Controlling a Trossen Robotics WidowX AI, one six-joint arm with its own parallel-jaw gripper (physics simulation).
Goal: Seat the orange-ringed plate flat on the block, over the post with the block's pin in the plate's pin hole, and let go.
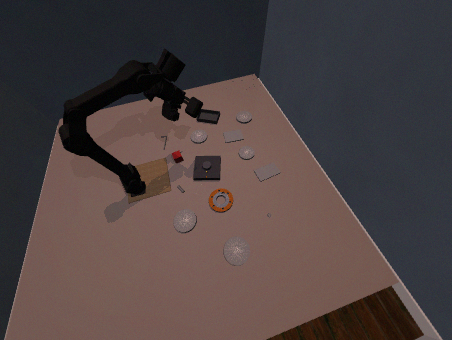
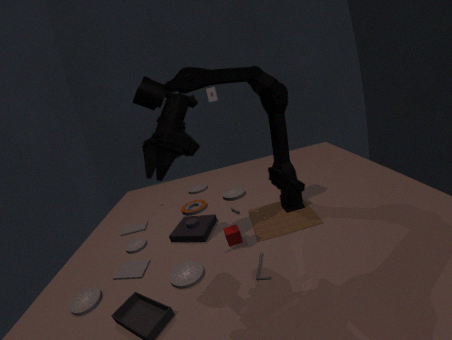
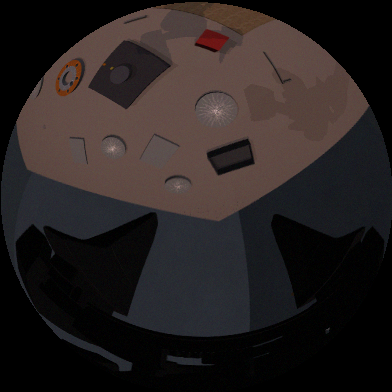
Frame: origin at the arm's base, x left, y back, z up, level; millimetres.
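Seen in the pictures: gripper, fingertip midpoint: [image 2: 153, 179] [image 3: 217, 220]; arm's base, link origin: [image 1: 138, 189] [image 2: 293, 205].
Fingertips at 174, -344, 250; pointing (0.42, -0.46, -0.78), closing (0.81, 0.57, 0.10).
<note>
Pixels of each thing's top centre, then the offset from my fingertips to it, as dx, dy, dz. "pt": a spot on its surface instead.
- orange-ringed plate, top centre: [image 2: 193, 205] [image 1: 220, 199] -343, -12, -240
- dark square block, top centre: [image 3: 118, 74] [image 2: 191, 221] [image 1: 206, 164] -167, +7, -213
- round post, surface spot: [image 3: 120, 74] [image 2: 191, 221] [image 1: 206, 164] pt -163, +7, -213
- red cube, top centre: [image 3: 212, 38] [image 2: 231, 229] [image 1: 176, 154] -64, +136, -213
- black tray, top centre: [image 2: 139, 311] [image 3: 232, 160] [image 1: 208, 114] +172, -80, -228
- L-shaped key, top centre: [image 2: 264, 264] [image 3: 279, 66] [image 1: 162, 142] +70, +202, -247
The orange-ringed plate [image 1: 212, 201] [image 2: 185, 207] [image 3: 59, 81] lies flat on the table, apart from the block. It has a grey inner ring, a centre hole and small dark holes. The dark square block [image 1: 200, 175] [image 2: 187, 234] [image 3: 127, 95] lies beside it with a round post [image 1: 206, 165] [image 2: 192, 222] [image 3: 120, 74] on top. Two small orange-yellow marks show on the block near the post; which is the pin I cannot tell. My gripper [image 1: 184, 114] [image 2: 154, 178] [image 3: 217, 220] is open and empty, high above the table, well away from plate and block.
A red cube [image 1: 177, 156] [image 2: 232, 235] [image 3: 212, 40] and a wooden board [image 1: 155, 180] [image 2: 285, 222] lie on the arm's side of the block. A black tray [image 1: 208, 116] [image 2: 143, 316] [image 3: 231, 156], several pale domed discs, two flat grey plates and an L-shaped key [image 1: 165, 142] [image 2: 260, 267] lie around.
</note>
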